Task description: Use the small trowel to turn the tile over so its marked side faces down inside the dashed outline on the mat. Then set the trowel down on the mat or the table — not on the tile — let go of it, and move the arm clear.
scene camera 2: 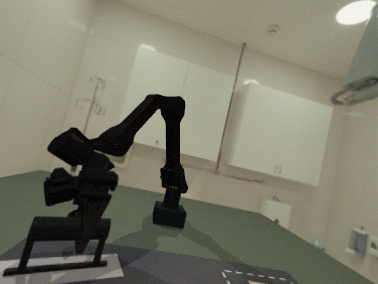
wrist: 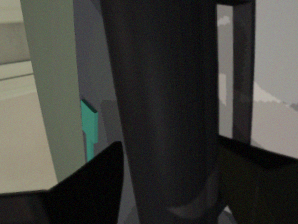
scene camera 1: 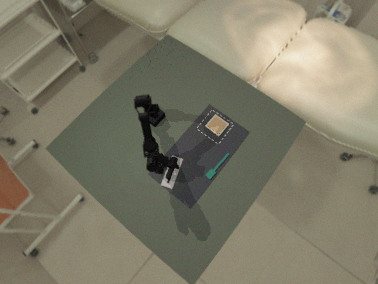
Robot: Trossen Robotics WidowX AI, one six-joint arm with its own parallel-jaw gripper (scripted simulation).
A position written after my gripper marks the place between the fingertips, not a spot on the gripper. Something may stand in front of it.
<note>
In view: my gripper (scene camera 2: 82, 247), a dark bar handle (wrist: 180, 81) and a dark grey mat (scene camera 1: 199, 153).
My gripper also shows in the wrist view (wrist: 161, 143).
</note>
